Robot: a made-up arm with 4 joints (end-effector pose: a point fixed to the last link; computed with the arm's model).
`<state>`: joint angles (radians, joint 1 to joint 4).
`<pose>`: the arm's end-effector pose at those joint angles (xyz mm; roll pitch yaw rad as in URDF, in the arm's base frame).
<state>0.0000 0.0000 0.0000 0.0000</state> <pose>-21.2 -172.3 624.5 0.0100 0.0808 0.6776</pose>
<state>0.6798 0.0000 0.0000 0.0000</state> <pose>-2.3 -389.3 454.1 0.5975 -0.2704 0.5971</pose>
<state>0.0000 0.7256 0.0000 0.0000</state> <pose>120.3 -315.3 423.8 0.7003 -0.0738 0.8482</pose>
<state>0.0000 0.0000 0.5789 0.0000</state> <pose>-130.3 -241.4 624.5 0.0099 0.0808 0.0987</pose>
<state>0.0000 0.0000 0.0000 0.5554</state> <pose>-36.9 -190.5 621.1 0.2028 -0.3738 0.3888</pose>
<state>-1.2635 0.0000 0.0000 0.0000</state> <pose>-78.0 291.2 476.3 -1.2444 0.5850 0.2443</pose>
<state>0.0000 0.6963 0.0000 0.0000</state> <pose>115.8 -312.6 434.3 0.6729 -0.0655 0.8436</pose>
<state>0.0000 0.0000 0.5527 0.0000</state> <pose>-124.6 -239.7 624.5 0.0099 0.0808 0.1249</pose>
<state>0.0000 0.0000 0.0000 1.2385</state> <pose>-57.1 -201.9 602.7 0.7485 -0.7790 -0.2432</pose>
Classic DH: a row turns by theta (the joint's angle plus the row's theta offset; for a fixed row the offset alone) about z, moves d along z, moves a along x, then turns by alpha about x. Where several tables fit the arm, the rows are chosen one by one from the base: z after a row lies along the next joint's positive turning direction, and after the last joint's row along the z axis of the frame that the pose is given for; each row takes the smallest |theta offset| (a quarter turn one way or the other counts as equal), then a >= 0, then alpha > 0; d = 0 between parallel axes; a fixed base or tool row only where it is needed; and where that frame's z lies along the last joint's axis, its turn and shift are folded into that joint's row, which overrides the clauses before.
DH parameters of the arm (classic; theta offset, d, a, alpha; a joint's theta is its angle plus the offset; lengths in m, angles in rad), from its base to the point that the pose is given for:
base (fixed): -1.4591 0.2299 0.0367 -1.6025
joint 1: -1.0291 -0.1717 0.0051 0.5057
joint 2: 1.0723 -0.004 -0.0429 -1.7946
joint 3: 1.1875 -0.4525 0.0236 1.0947
joint 4: -0.0837 0.2521 -0.0017 2.0153
tool (fixed): 2.8469 0.049 0 0

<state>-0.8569 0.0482 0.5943 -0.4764</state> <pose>-143.8 102.4 628.7 -0.9900 0.4848 -0.1508</pose>
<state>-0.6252 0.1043 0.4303 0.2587</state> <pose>-111.3 -9.6 661.8 -0.4504 -0.0564 0.2082</pose>
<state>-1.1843 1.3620 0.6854 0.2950</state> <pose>52.0 -239.5 558.4 -0.0349 0.4405 -0.1997</pose>
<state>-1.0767 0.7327 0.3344 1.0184</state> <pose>0.2 -52.5 618.6 -0.0739 -0.4452 0.0177</pose>
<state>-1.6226 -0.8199 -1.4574 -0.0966</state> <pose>-106.8 159.3 -155.5 2.7245 0.5277 -1.6262</pose>
